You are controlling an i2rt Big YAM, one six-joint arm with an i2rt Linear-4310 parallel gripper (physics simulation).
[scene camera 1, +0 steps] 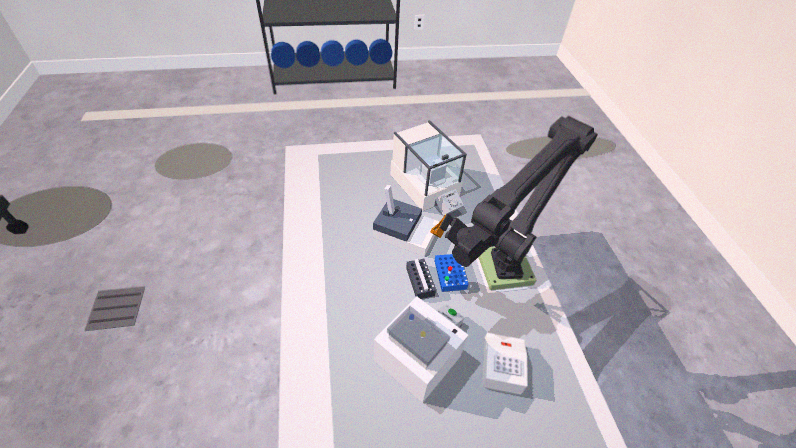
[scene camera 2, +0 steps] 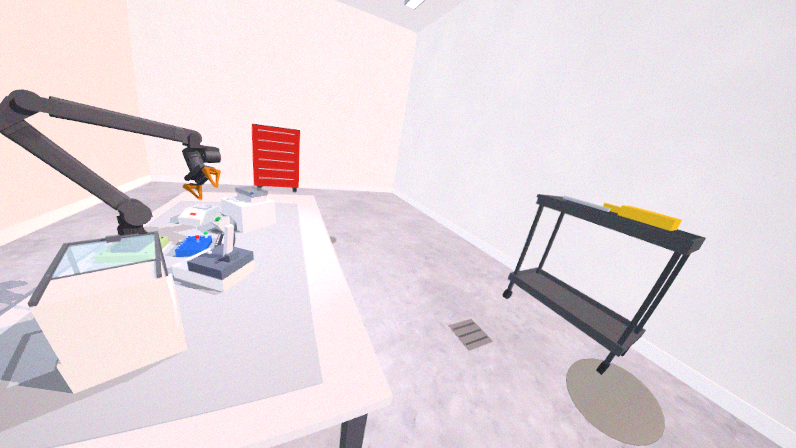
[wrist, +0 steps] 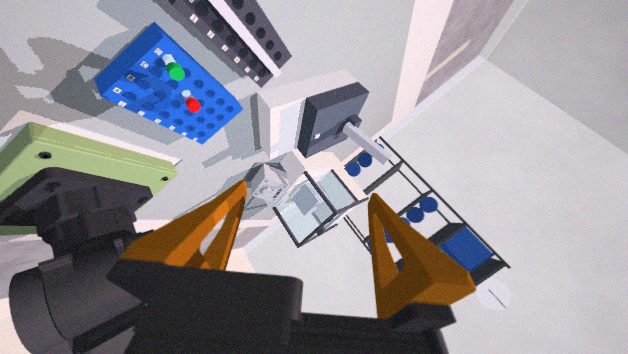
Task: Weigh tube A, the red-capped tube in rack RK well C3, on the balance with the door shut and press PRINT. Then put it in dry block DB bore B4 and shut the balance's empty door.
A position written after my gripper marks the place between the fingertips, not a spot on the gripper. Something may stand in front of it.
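Note:
Scene camera 2 shows me my gripper (scene camera 2: pixel 208 193), which is open and holds nothing, and a balance door (scene camera 2: pixel 114 251). In scene camera 1 I see the balance door (scene camera 1: pixel 436 149) too, along with a dark stand with white post (scene camera 1: pixel 400 224) and a white box with grey lid (scene camera 1: pixel 418 348). The wrist view shows my gripper (wrist: pixel 308 192) and the dark stand with white post (wrist: pixel 313 114) as well, and there I also see a PRINT button unit (wrist: pixel 269 181).

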